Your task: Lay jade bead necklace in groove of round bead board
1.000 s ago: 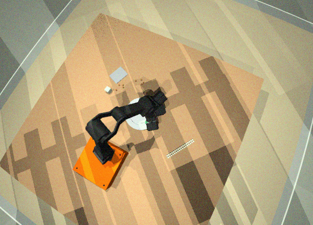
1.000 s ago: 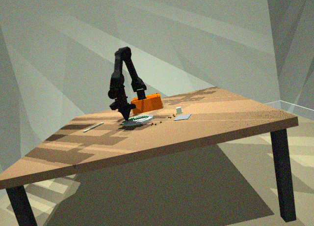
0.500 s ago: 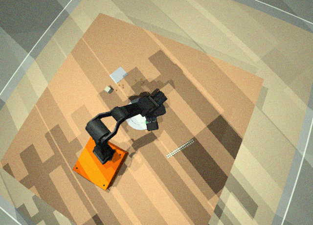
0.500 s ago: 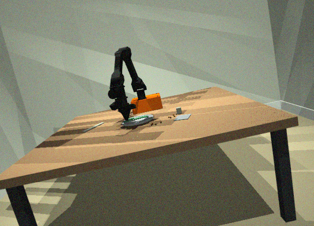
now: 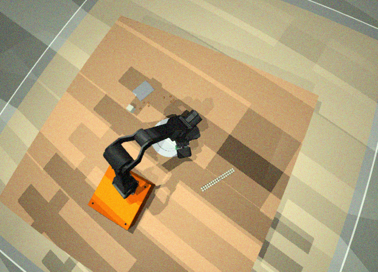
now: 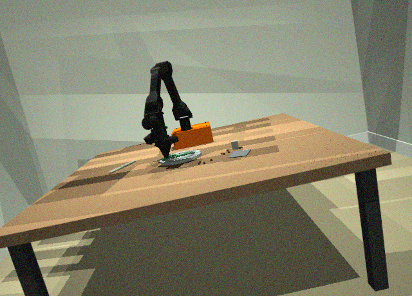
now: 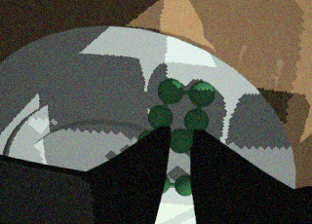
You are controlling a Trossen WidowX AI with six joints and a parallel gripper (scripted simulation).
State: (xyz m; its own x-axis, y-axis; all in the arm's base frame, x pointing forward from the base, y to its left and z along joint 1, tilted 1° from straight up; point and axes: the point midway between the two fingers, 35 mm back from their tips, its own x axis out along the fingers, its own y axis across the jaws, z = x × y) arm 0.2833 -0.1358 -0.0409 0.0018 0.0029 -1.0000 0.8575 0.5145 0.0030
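Now: gripper tip 70 mm to the right of the round bead board and 10 mm above it. Also, from my gripper tip: grey flat plate (180 mm ahead, 310 mm to the left, 20 mm below); then small white cube (60 mm ahead, 320 mm to the left).
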